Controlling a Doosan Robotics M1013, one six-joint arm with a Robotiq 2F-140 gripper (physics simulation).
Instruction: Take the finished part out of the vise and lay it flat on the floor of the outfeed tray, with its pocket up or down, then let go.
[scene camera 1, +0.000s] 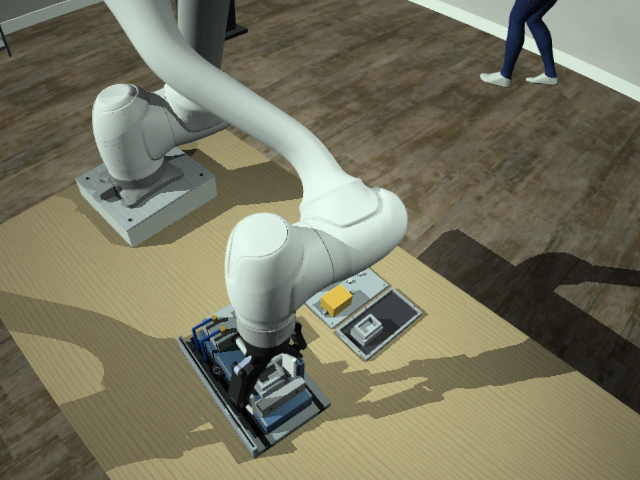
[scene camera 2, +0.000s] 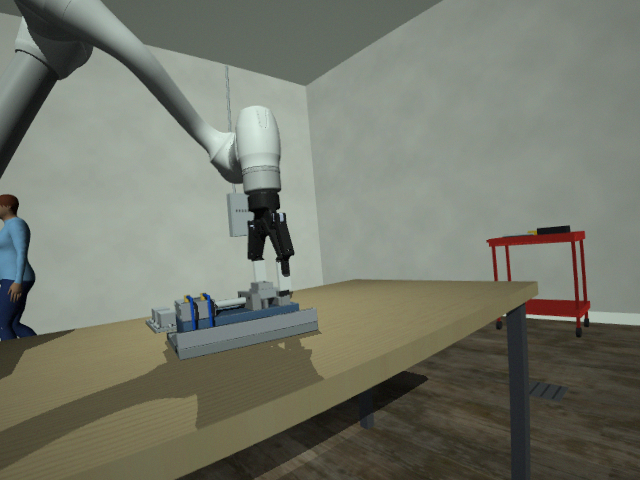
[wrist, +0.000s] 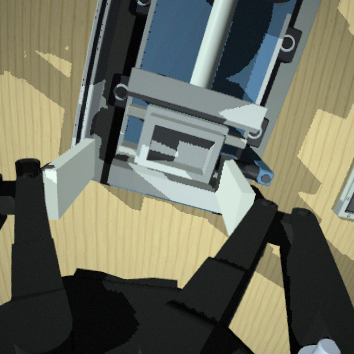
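Observation:
The finished part, a light grey block with a rectangular pocket facing up, sits between the jaws of the vise. My gripper is open above the vise and points down. Its pale finger pads stand on either side of the part with nothing held between them. In the wrist view the right pad is nearer the part than the left one. The outfeed tray has a dark floor and a low light rim. Contact between pads and part cannot be made out.
Another pocketed grey part lies at one end of the tray. Beside the tray is a light plate with a yellow block. Blue hoses rise at the vise's rear. A rail runs along its side.

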